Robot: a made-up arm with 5 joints. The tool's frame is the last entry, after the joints.
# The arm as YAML. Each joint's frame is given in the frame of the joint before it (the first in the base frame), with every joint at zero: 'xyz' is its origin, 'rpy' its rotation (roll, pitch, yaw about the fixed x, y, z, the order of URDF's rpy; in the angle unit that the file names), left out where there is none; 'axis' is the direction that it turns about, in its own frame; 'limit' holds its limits. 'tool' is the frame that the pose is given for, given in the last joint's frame.
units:
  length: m
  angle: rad
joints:
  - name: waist
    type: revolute
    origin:
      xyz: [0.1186, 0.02, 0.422]
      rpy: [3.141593, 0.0, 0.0]
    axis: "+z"
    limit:
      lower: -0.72
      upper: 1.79
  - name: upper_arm
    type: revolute
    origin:
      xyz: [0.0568, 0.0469, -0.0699]
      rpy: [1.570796, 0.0, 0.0]
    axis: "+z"
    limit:
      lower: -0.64
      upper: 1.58
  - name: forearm
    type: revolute
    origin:
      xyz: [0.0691, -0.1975, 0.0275]
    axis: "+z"
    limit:
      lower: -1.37
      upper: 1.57
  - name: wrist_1
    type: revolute
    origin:
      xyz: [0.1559, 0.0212, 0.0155]
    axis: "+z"
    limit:
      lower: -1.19
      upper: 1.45
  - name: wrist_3
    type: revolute
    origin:
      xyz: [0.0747, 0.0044, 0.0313]
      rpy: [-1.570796, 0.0, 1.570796]
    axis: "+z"
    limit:
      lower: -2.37
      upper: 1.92
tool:
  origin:
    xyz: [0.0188, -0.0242, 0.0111]
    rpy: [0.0, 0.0, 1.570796]
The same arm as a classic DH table. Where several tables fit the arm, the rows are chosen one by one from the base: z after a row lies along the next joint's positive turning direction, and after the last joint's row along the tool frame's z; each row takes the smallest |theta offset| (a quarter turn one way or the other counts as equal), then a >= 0, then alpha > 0; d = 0 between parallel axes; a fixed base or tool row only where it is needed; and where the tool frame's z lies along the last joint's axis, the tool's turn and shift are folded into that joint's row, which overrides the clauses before.
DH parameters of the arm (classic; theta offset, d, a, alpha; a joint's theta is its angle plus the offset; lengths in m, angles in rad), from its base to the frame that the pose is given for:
base (fixed): 0.1671 0 0.1203 3.1416
waist: 0.1671 -0.4919 0.0568 1.5708
upper_arm: -1.2342 0 0.2092 0
forearm: 1.3694 0 0.1573 0
wrist_1: 1.4356 0.0274 0.0044 -1.5708
wrist_3: -0.9103 0 0.0306 0
tool (fixed): 2.4811 -0.0636 0 0
Joint limits (rad, base to tool): -0.72..1.79 -0.64..1.58 -1.37..1.57 -1.19..1.45 -2.37..1.92

